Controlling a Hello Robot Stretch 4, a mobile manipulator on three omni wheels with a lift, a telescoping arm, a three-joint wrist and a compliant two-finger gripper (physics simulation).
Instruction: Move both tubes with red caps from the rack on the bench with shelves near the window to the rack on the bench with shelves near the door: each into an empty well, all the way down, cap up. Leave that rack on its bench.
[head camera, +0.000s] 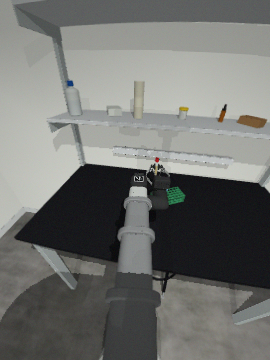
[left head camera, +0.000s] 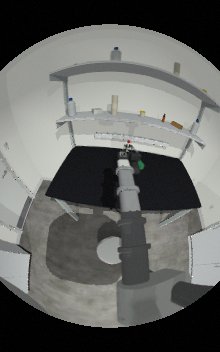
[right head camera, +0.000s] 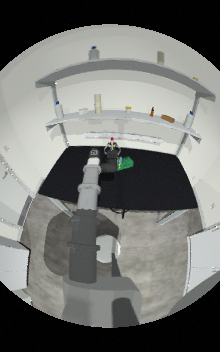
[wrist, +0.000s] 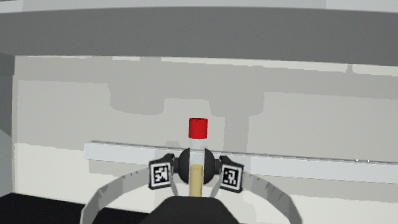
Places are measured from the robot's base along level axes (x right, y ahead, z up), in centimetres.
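Where they show: hand, its tool point: (head camera: 156, 165) (left head camera: 127, 144) (right head camera: 111, 142) (wrist: 196, 163); robot's base, origin of its link: (left head camera: 111, 249) (right head camera: 105, 247).
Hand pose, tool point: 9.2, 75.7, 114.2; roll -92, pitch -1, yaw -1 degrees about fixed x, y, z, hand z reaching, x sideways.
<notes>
Things, the pixels of their top centre, and the offset from my tool point, as dx, dy, dz. "spot": a spot on its surface instead. Level surfaces: height alone.
- red-capped tube, a spot on its surface: (wrist: 198, 129) (head camera: 157, 160) (right head camera: 111, 139) (left head camera: 128, 141) spot: +0.0, -1.3, +3.7
- green rack, centre of its top: (head camera: 167, 193) (right head camera: 121, 161) (left head camera: 133, 163) +9.3, -0.3, -19.8
- blue-topped tube, centre of its top: (right head camera: 120, 157) +7.6, -2.0, -13.6
- black bench top, height of its surface: dz -25.5
- shelf, height of its surface: dz +20.2
- bottle, centre of its top: (head camera: 69, 80) (left head camera: 70, 97) (right head camera: 56, 101) -49.4, +23.0, +38.0
- tall beige cylinder, centre of its top: (head camera: 139, 81) (left head camera: 114, 94) (right head camera: 96, 93) -11.3, +19.3, +38.0
- yellow-lidded jar, centre of its top: (head camera: 184, 107) +14.5, +21.5, +26.2
- pale rail, a spot on its surface: (wrist: 320, 167) spot: +30.1, +27.6, -7.6
My gripper (wrist: 196, 169) (head camera: 157, 170) is shut on a red-capped tube (wrist: 198, 129) (head camera: 157, 160) (left head camera: 128, 141) (right head camera: 112, 139). The tube is upright, cap up, with yellowish contents in its lower part; its bottom end is hidden behind the gripper body in the wrist view. The gripper is above the back part of the bench, behind and left of a green rack (head camera: 176, 196) (left head camera: 141, 165) (right head camera: 128, 163). The arm hides part of the rack. A blue-topped tube (right head camera: 120, 160) shows at the rack's left side. A second red-capped tube does not show.
The black bench top (head camera: 220, 240) (right head camera: 165, 180) bears the rack. A shelf (head camera: 165, 122) above the back holds a bottle (head camera: 73, 102), a tall beige cylinder (head camera: 139, 100) and a yellow-lidded jar (head camera: 183, 114). A pale rail (head camera: 200, 158) (wrist: 320, 167) runs along the wall behind the gripper.
</notes>
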